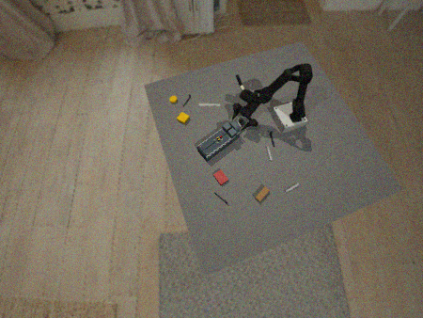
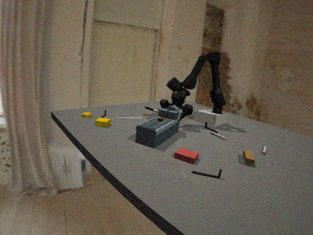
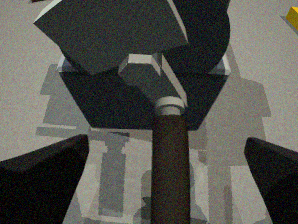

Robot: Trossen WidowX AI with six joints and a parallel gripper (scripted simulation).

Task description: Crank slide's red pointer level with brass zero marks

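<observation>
The dark handle lies 2 cm behind my gripper tip, 2 cm above it and 1 cm to the right of it. Round my gripper tip: red pointer: 12 cm ahead, 8 cm to the left, 4 cm above; then yellow block: 32 cm ahead, 15 cm to the right, 3 cm below; then red block: 30 cm to the left, 17 cm ahead, 4 cm below.
</observation>
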